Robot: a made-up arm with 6 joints. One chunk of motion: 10 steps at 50 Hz.
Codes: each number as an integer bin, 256 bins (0 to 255) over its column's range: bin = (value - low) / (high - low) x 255, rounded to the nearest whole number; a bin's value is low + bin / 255 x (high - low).
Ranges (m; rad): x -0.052..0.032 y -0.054..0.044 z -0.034..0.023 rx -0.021..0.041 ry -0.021..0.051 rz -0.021..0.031
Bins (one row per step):
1: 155 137 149 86 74 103
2: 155 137 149 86 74 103
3: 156 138 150 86 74 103
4: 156 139 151 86 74 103
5: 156 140 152 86 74 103
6: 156 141 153 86 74 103
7: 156 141 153 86 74 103
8: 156 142 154 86 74 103
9: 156 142 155 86 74 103
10: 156 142 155 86 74 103
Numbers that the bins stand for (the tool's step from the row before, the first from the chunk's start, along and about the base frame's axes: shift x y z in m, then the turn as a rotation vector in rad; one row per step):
1: -0.00094 -0.00135 -0.00069 -0.00009 -0.00011 0.00000
2: -0.00094 -0.00135 -0.00069 -0.00009 -0.00011 0.00000
3: -0.00061 -0.00096 -0.00047 -0.00009 -0.00011 0.00000
4: -0.00061 -0.00058 -0.00025 -0.00009 -0.00011 0.00000
5: -0.00061 -0.00020 -0.00002 -0.00009 -0.00011 0.00000
6: -0.00061 0.00019 0.00020 -0.00009 -0.00011 0.00000
7: -0.00061 0.00019 0.00020 -0.00009 -0.00011 0.00000
8: -0.00061 0.00057 0.00042 -0.00009 -0.00011 0.00000
9: -0.00061 0.00057 0.00065 -0.00009 -0.00011 0.00000
10: -0.00061 0.00057 0.00065 -0.00009 -0.00011 0.00000

